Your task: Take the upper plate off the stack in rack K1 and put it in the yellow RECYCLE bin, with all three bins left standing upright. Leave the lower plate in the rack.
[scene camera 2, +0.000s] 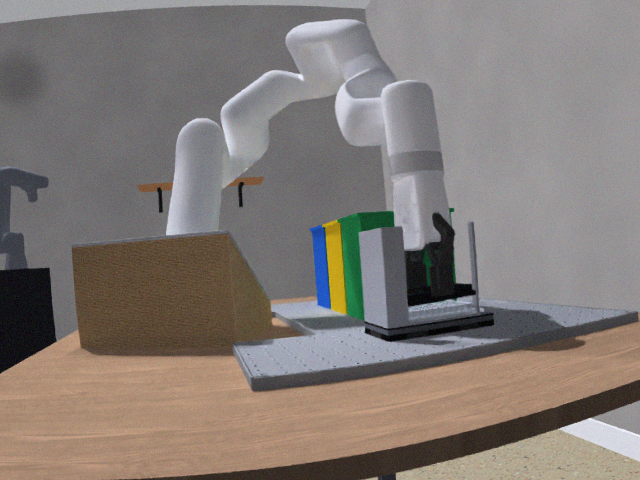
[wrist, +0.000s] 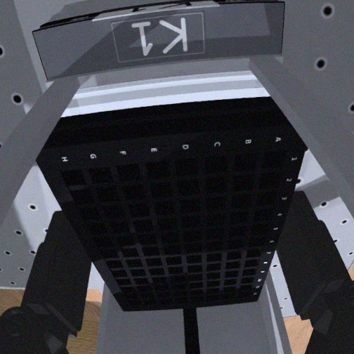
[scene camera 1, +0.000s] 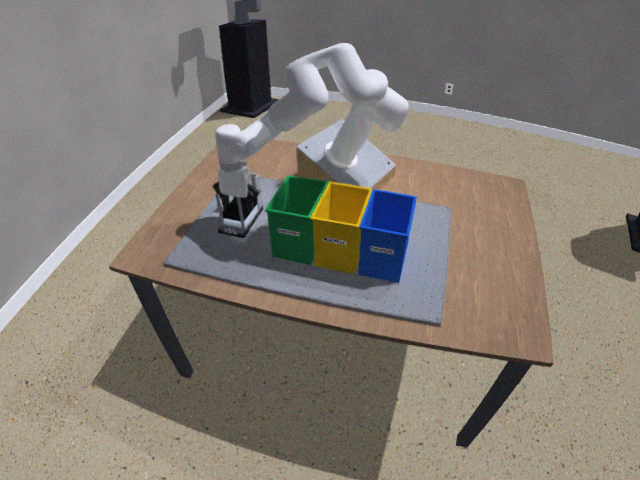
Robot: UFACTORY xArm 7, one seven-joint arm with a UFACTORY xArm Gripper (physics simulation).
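Seen in the pictures: gripper, fingertip midpoint: (scene camera 2: 429,293) (scene camera 1: 238,209); arm's base, origin of the base link: (scene camera 2: 188,269) (scene camera 1: 340,155).
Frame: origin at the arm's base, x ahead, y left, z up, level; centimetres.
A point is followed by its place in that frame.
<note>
Rack K1 (scene camera 1: 233,224) (scene camera 2: 381,279) (wrist: 245,35) stands at the left of the grey board in scene camera 1. My gripper (scene camera 1: 238,206) @[x 37.3, y -18.5, z -5.7 cm] (scene camera 2: 430,287) @[x 37.3, y -18.5, z -5.7 cm] (wrist: 180,224) points down inside the rack, its fingers shut on the two sides of the black upper plate (scene camera 2: 464,290) @[x 41.5, y -21.8, z -5.5 cm] (wrist: 172,200). The upper plate looks level and slightly above the clear, whitish lower plate (scene camera 2: 445,310) @[x 38.5, y -22.4, z -7.8 cm] (wrist: 167,97), between the rack's uprights. The yellow RECYCLE bin (scene camera 1: 336,250) @[x 42.5, y 20.2, z -2.9 cm] (scene camera 2: 336,268) @[x 26.2, y 15.1, z -2.0 cm] stands upright. Its inside floor is hidden.
The green bin (scene camera 1: 292,242) @[x 45.1, y 7.6, z -3.2 cm] (scene camera 2: 354,268) @[x 28.8, y 2.7, z -2.0 cm] stands between the rack and the yellow bin; the blue bin (scene camera 1: 385,260) @[x 39.6, y 33.7, z -3.1 cm] (scene camera 2: 319,268) @[x 23.0, y 30.1, z -2.1 cm] stands beyond. Both are upright. A thin rack post (scene camera 2: 473,263) @[x 43.2, y -21.3, z -2.0 cm] rises beside the plates. The arm's base block (scene camera 1: 330,155) @[x 4.5, y -1.8, z 1.8 cm] (scene camera 2: 155,294) @[x -3.1, y -11.1, z -3.5 cm] is behind.
</note>
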